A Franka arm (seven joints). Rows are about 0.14 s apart.
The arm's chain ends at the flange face. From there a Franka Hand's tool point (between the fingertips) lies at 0.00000 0.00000 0.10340 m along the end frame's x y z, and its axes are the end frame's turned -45 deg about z.
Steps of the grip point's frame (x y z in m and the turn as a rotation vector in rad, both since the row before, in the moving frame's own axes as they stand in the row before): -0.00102, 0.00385, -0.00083, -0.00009, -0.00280, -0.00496; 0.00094, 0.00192, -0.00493, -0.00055, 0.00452, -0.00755; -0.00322, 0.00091, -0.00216, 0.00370, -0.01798, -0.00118; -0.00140, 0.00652, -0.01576, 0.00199, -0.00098, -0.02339; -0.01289, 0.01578, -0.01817, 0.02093, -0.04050, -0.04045; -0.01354, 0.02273, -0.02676, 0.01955, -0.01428, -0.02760
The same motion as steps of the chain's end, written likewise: 0.00220, 0.00323, -0.00083, -0.00204, -0.00192, -0.00496; 0.00165, 0.00098, -0.00493, 0.00281, 0.00359, -0.00755; -0.00005, 0.00188, -0.00214, -0.01010, -0.01533, -0.00118; 0.00384, 0.00567, -0.01576, 0.00071, -0.00210, -0.02339; 0.00650, 0.01875, -0.01806, -0.01384, -0.04344, -0.04045; 0.00898, 0.02600, -0.02673, 0.00373, -0.02392, -0.02760
